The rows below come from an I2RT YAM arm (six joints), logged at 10 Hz.
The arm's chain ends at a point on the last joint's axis. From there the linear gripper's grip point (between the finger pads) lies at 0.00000 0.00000 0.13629 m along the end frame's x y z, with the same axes.
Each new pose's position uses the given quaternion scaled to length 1; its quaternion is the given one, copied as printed.
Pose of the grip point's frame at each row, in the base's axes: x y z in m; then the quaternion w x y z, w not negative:
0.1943 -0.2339 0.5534 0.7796 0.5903 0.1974 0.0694
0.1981 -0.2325 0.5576 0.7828 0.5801 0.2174 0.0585
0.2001 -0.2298 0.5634 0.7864 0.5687 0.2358 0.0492
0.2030 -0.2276 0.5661 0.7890 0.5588 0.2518 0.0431
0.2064 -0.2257 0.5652 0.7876 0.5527 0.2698 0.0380
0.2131 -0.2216 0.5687 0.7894 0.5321 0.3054 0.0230
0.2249 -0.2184 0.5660 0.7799 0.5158 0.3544 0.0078
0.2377 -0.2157 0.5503 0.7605 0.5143 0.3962 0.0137
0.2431 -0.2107 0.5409 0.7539 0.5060 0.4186 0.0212
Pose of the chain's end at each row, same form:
0.1412 -0.1122 0.5227 0.7796 0.5903 0.1974 0.0694
0.1425 -0.1122 0.5259 0.7828 0.5801 0.2174 0.0585
0.1419 -0.1110 0.5304 0.7864 0.5687 0.2358 0.0492
0.1423 -0.1104 0.5322 0.7890 0.5588 0.2518 0.0431
0.1428 -0.1098 0.5320 0.7876 0.5527 0.2698 0.0380
0.1441 -0.1090 0.5350 0.7894 0.5321 0.3054 0.0230
0.1485 -0.1095 0.5365 0.7799 0.5158 0.3544 0.0078
0.1537 -0.1106 0.5289 0.7605 0.5143 0.3962 0.0137
0.1542 -0.1091 0.5222 0.7539 0.5060 0.4186 0.0212

